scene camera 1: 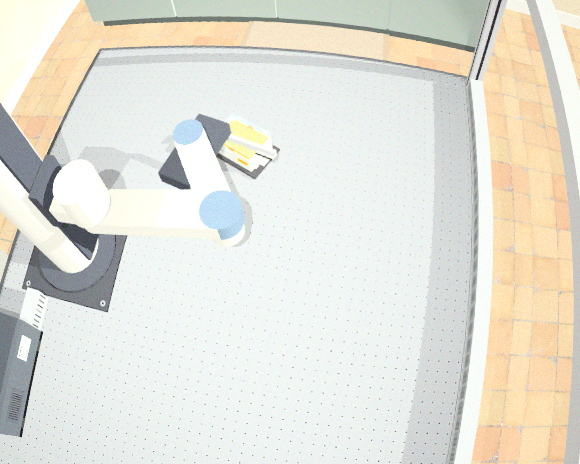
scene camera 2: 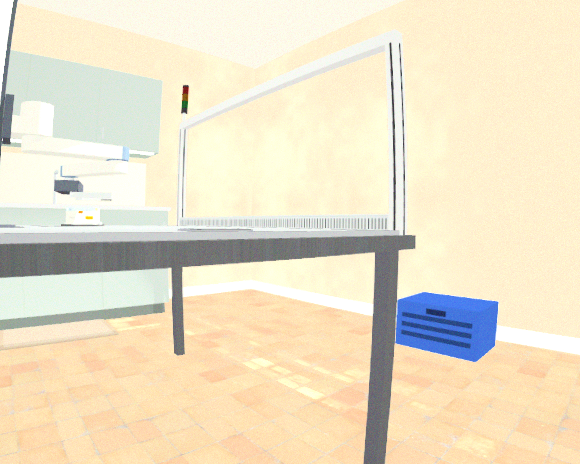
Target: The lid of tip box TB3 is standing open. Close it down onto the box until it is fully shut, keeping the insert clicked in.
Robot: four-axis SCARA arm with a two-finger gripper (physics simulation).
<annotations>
My gripper shows in scene camera 1 and in scene camera 2. One and the same spot on my gripper: (scene camera 1: 263,151) is (scene camera 2: 105,198).
</annotations>
